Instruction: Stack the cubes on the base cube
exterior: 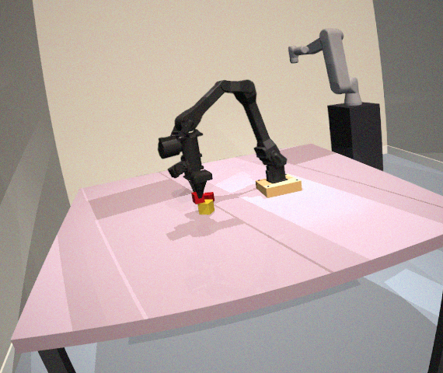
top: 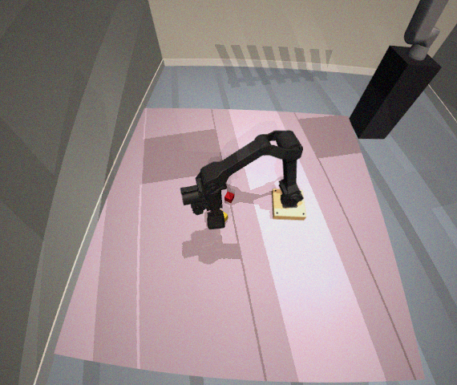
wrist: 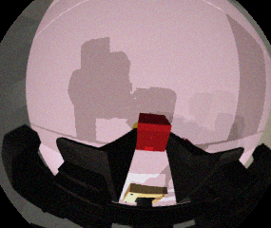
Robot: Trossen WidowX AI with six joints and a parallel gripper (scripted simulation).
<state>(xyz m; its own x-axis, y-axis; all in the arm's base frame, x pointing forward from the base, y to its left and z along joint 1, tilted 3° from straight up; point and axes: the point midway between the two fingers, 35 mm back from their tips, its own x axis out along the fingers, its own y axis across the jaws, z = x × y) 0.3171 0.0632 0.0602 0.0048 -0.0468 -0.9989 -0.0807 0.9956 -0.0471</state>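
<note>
The yellow base cube is 2 cm behind my gripper tip and 4 cm below it.
</note>
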